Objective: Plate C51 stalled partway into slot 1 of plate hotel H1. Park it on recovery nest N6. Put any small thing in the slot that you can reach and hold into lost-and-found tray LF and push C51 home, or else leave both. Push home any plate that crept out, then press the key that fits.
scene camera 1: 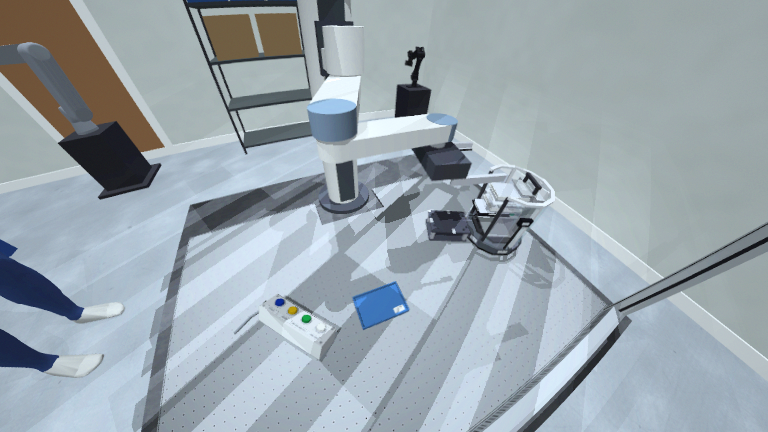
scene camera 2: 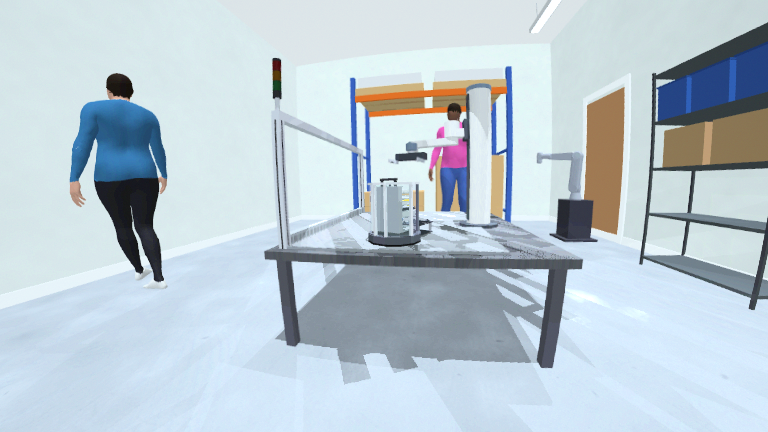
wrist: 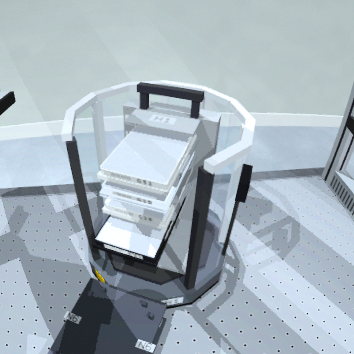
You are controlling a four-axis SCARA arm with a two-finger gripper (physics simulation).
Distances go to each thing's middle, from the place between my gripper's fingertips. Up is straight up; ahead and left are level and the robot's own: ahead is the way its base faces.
I see my gripper 25 cm above the round plate rack (scene camera 1: 502, 234), 23 cm to the right of it and 2 cm short of it. The rest, counted from my hand: blue plate-like sheet (scene camera 1: 373, 307) 40 cm below, 36 cm to the right, 10 cm ahead.
